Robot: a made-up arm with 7 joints.
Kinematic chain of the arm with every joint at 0, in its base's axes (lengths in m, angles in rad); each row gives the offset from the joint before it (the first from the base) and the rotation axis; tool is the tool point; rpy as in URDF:
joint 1: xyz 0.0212 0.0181 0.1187 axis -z
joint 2: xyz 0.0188 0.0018 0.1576 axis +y
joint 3: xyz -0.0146 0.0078 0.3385 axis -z
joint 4: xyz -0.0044 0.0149 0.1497 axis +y
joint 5: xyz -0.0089 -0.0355 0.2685 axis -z
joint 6: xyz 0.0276 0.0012 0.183 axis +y
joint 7: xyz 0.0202 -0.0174 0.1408 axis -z
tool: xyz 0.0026 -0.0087 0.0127 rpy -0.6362 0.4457 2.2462
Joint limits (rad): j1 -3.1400..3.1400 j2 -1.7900..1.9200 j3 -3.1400..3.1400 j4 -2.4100..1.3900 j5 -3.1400..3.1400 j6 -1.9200..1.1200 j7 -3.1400..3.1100
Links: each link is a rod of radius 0.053 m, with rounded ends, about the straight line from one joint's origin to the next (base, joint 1, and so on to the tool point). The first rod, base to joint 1, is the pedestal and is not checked.
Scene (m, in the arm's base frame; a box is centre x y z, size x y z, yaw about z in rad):
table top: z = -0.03
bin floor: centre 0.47 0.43 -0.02 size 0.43 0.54 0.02 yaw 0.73
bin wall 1: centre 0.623 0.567 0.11 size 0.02 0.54 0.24 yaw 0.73
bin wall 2: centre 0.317 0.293 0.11 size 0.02 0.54 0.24 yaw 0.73
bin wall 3: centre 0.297 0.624 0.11 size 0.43 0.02 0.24 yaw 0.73
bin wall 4: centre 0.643 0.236 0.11 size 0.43 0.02 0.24 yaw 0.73
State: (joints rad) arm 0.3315 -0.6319 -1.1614 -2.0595 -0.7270 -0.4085 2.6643
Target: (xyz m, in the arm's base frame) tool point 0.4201 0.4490 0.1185
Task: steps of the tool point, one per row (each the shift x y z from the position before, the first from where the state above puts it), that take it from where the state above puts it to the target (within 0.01 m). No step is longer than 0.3 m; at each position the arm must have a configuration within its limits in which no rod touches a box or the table.
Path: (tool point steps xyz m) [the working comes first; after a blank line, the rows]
Joints at the target: -1.0777 0.7389 -2.7522 -1.9299 -0.7934 -0.5328 2.6465
Straight joint move there: touches bin wall 4.

1: 0.2246 -0.1227 0.1090
2: 0.2762 0.0043 0.0707
3: 0.2514 0.1419 0.0244
4: 0.1548 0.2478 -0.0219
5: 0.0133 0.2891 -0.0600
6: -0.1322 0.2522 -0.0839
7: 0.0062 0.0116 -0.1197
8: -0.0062 -0.0116 -0.1218

